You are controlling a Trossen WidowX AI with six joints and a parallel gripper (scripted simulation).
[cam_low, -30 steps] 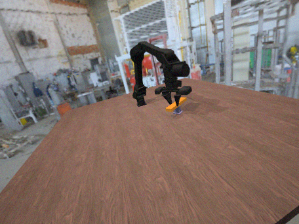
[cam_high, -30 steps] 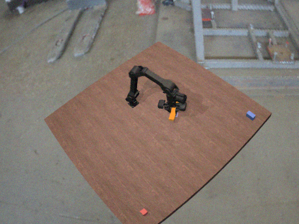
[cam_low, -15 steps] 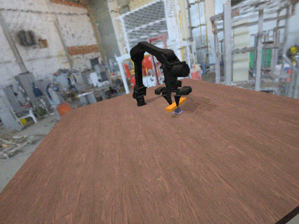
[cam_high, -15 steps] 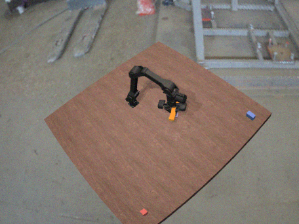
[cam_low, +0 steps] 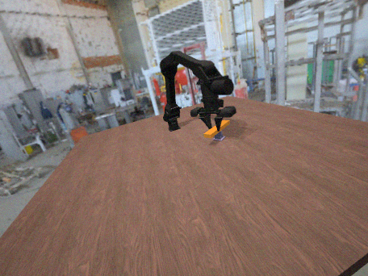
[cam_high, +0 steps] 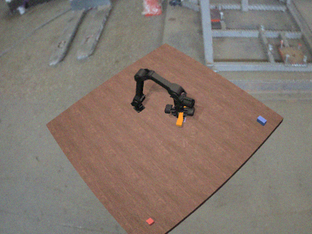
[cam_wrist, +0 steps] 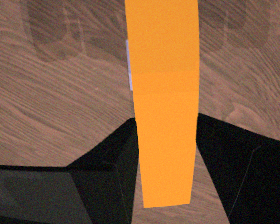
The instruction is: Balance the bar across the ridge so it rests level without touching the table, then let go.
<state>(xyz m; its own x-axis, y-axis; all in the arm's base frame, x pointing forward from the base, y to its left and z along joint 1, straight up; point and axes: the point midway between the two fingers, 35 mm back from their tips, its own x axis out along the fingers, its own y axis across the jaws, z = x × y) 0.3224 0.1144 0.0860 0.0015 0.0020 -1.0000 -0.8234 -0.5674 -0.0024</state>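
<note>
The bar is 2 cm behind my gripper tip and 2 cm to the left of it. The rest, counted from my gripper tip: small red block 42 cm ahead, 61 cm to the right, 4 cm below; then small blue block 42 cm ahead, 39 cm to the left, 4 cm below.
</note>
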